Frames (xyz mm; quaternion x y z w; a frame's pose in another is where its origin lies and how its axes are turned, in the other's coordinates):
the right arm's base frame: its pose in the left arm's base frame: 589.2 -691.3 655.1 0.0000 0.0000 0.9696 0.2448
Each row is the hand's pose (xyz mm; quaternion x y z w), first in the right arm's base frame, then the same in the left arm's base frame.
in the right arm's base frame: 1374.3 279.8 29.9 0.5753 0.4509 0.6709 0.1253
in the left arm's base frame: -753.2 -285.2 685.0 0.2963 -0.6681 -0.2857 0.6198
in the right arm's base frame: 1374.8 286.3 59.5 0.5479 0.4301 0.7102 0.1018
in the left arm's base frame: -756.7 -290.7 714.6 0.2829 -0.6365 -0.2726 0.6637
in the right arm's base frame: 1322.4 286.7 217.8 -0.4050 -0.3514 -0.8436 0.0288
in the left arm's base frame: -710.8 -315.9 872.9 0.2416 -0.4787 -0.1786 0.8250
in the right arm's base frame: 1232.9 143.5 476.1 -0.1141 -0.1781 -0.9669 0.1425
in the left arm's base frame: -564.1 -232.4 1131.2 0.1448 -0.1542 -0.0985 0.9724
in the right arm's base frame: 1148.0 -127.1 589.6 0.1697 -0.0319 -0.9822 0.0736
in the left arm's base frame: -360.9 -34.5 1244.7 0.0725 0.1567 -0.1691 0.9704
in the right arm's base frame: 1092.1 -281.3 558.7 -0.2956 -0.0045 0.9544 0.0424
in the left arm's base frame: -238.5 74.7 1213.8 0.0680 0.2877 -0.2747 0.9149
